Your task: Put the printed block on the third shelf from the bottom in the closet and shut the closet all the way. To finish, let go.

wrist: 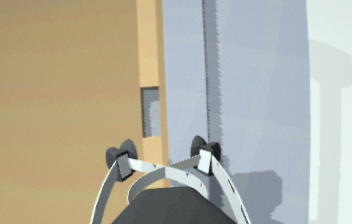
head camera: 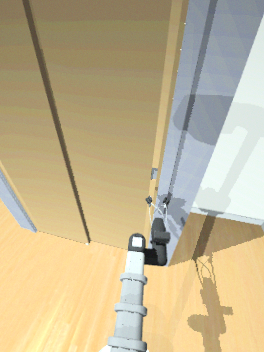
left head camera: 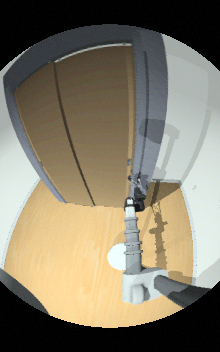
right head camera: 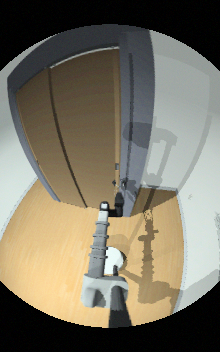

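Where they show: gripper, between the fingertips: (wrist: 163, 150) (head camera: 157, 197) (left head camera: 133, 175) (right head camera: 118, 180); robot's base, origin of its link: (left head camera: 122, 255) (right head camera: 107, 259).
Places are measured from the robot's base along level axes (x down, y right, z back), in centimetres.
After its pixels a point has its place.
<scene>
The closet's right door panel (head camera: 110, 110) @[z -86.0, x -129.7, y -18.2 cm] (left head camera: 95, 125) @[z -86.4, x -133.1, y -21.7 cm] (right head camera: 85, 125) @[z -86.1, x -136.3, y -19.5 cm] (wrist: 65, 75) @[z -84.9, x -103.8, y -9.6 cm] and left door panel (head camera: 30, 135) @[z -87.6, x -113.1, y -67.0 cm] (left head camera: 45, 130) @[z -88.2, x -138.4, y -71.9 cm] (right head camera: 37, 130) @[z -88.8, x -141.0, y -77.0 cm] cover the front. A dark seam runs between them. A grey recessed pull (head camera: 154, 173) @[z -84.1, x -96.0, y 6.3 cm] (left head camera: 129, 162) @[z -84.1, x -94.9, y 6.8 cm] (right head camera: 117, 166) @[z -84.1, x -95.5, y 6.8 cm] (wrist: 151, 112) @[z -84.2, x -96.2, y 6.1 cm] is set in the right panel's outer edge. My gripper (head camera: 157, 200) @[z -68.4, x -92.6, y 8.2 cm] (left head camera: 135, 178) @[z -68.4, x -92.6, y 8.2 cm] (right head camera: 119, 183) @[z -68.4, x -92.6, y 8.2 cm] (wrist: 163, 150) @[z -68.4, x -92.6, y 8.2 cm] is open and empty, its fingertips apart. In the wrist view they appear just below the pull, one over the wood and one over the grey frame. The printed block and the shelves do not show.
The grey-blue door frame (head camera: 200, 65) @[z -75.3, x -149.6, y 15.9 cm] (left head camera: 155, 75) @[z -74.7, x -172.9, y 21.4 cm] (right head camera: 142, 75) @[z -74.5, x -174.0, y 22.3 cm] (wrist: 260, 100) @[z -74.5, x -97.7, y 22.3 cm] stands at the right of the closet, beside a white wall (head camera: 250, 125) @[z -141.3, x -109.2, y 81.6 cm] (wrist: 330, 30) @[z -140.4, x -128.6, y 88.6 cm]. Wooden floor (head camera: 55, 285) @[z -46.2, x 2.7, y -65.4 cm] (left head camera: 60, 250) @[z 4.4, x 2.8, y -99.0 cm] (right head camera: 45, 245) @[z 5.2, x 2.7, y -107.4 cm] lies in front. Shadows of the robot fall on frame, wall and floor.
</scene>
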